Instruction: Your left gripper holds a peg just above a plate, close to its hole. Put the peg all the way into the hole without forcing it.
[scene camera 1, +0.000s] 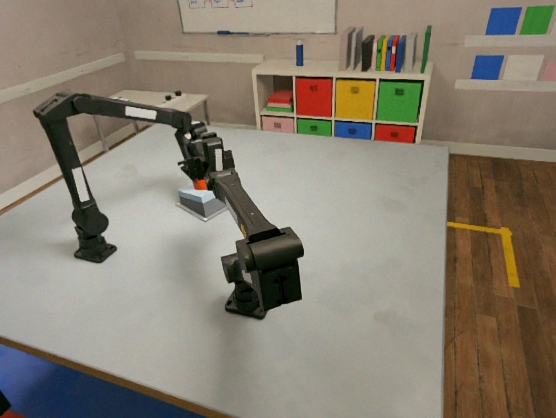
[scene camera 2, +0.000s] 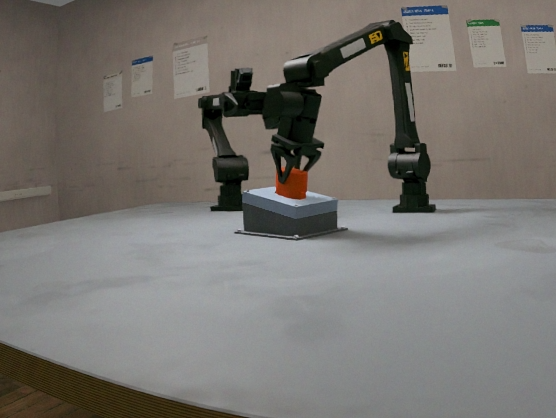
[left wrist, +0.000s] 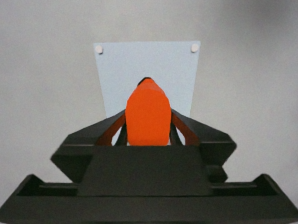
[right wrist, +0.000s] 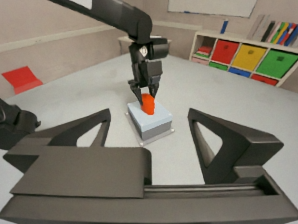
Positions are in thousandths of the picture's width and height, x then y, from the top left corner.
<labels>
The left gripper (scene camera 2: 521, 437): 115 cm from the lens. The right gripper (scene camera 2: 460, 255): 138 cm from the lens. An orange peg (scene camera 2: 531, 449) is 112 cm from the lens.
</labels>
